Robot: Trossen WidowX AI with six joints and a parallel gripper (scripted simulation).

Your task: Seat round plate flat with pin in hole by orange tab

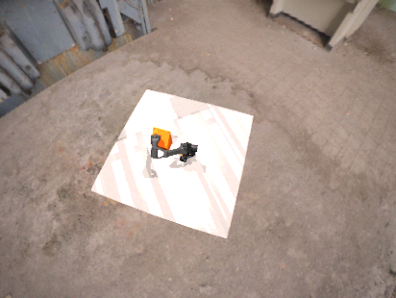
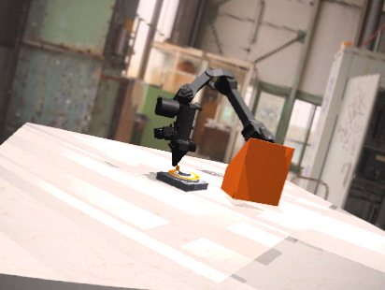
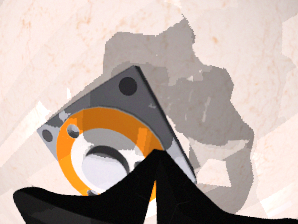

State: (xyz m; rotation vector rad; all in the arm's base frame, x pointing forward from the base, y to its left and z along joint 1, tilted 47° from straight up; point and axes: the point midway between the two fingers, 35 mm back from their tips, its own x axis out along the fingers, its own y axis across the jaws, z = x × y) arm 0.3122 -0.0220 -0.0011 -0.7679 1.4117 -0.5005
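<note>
Right now the base is 40 mm to the left of my gripper tip, 30 mm behind it and 20 mm below it.
</note>
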